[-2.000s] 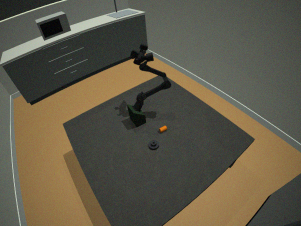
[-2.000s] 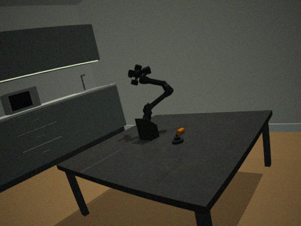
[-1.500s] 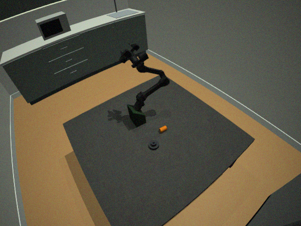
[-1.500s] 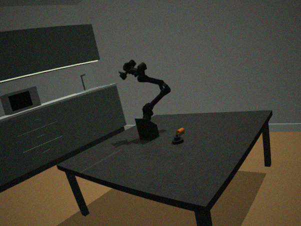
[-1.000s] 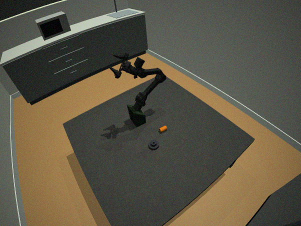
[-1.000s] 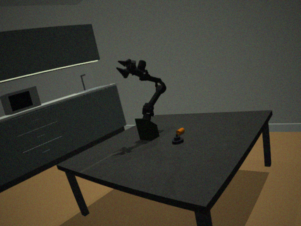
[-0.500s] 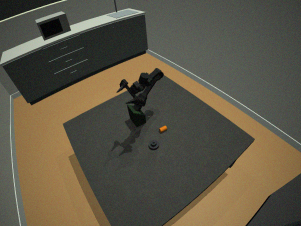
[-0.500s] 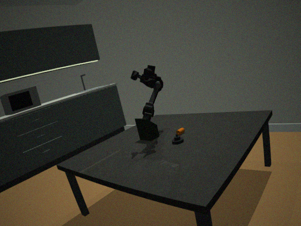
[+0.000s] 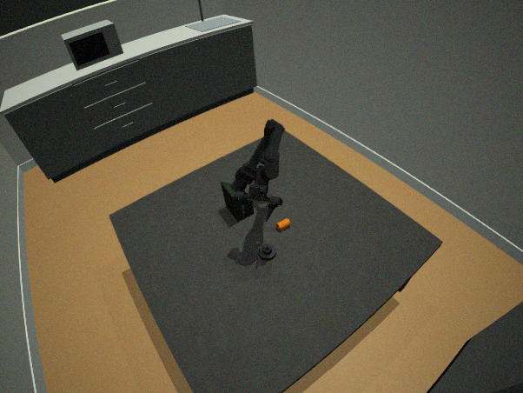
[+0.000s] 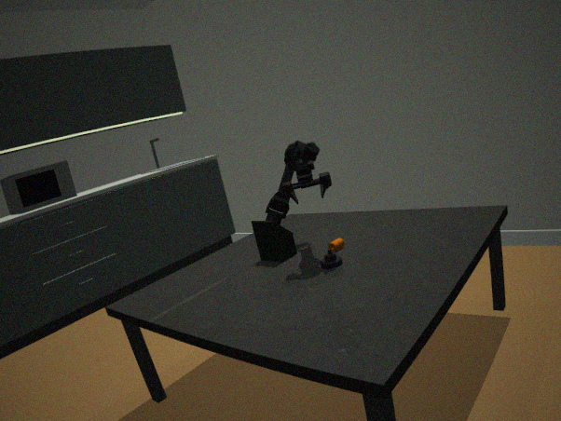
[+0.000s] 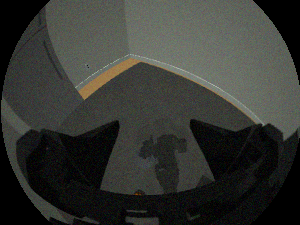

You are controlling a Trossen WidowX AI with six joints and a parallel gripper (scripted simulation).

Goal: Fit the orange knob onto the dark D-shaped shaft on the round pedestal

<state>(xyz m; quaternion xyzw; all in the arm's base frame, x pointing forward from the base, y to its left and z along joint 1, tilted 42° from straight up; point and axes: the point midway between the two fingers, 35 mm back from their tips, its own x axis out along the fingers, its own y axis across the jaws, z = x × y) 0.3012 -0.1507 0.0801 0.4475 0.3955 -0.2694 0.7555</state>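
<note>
My gripper tip is 70 mm past the orange knob, 190 mm to the right of it and 250 mm above it. Also, from my gripper tip: dark round pedestal 10 mm ahead, 40 mm to the left, 240 mm below.
</note>
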